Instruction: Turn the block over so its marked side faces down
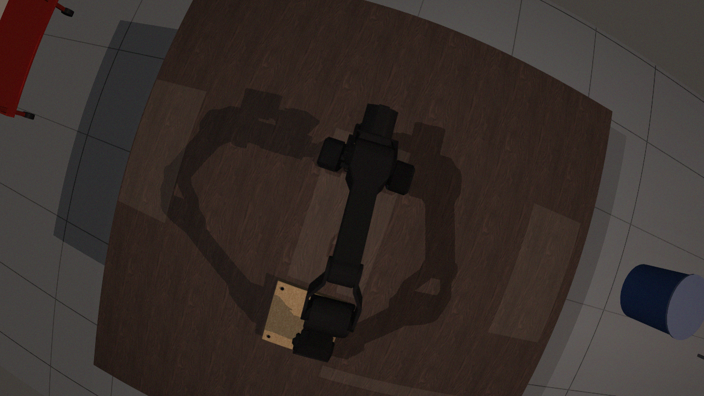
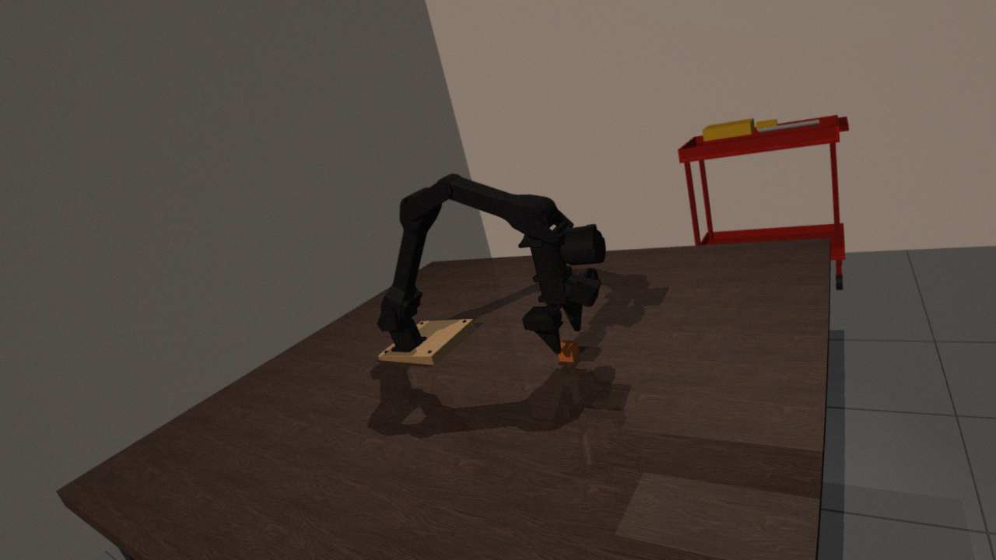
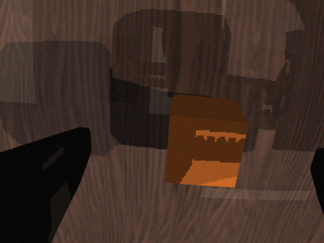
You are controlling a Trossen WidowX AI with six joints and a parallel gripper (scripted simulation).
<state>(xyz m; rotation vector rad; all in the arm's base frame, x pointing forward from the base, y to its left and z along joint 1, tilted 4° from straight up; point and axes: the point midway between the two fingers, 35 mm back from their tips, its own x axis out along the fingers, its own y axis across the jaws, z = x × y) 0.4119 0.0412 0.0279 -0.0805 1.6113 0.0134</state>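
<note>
Right now the orange block is 1 cm behind my gripper tip and 2 cm below it.
</note>
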